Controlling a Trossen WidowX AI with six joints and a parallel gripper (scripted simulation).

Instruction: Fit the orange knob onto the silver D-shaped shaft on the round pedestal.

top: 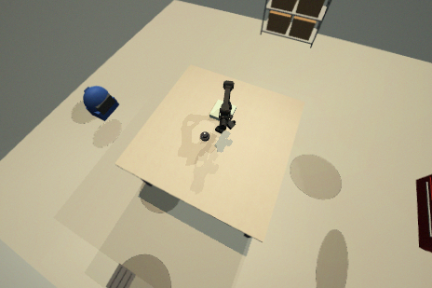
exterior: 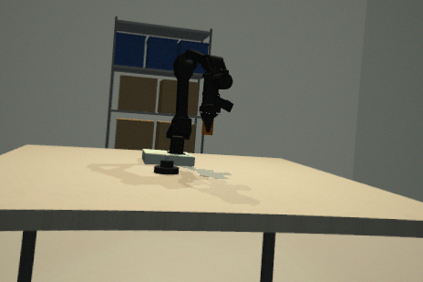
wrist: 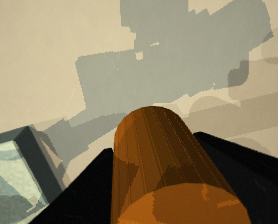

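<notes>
Now: gripper tip 30 mm below the orange knob. Also, from my gripper tip: round pedestal 50 mm ahead, 160 mm to the right, 110 mm below.
</notes>
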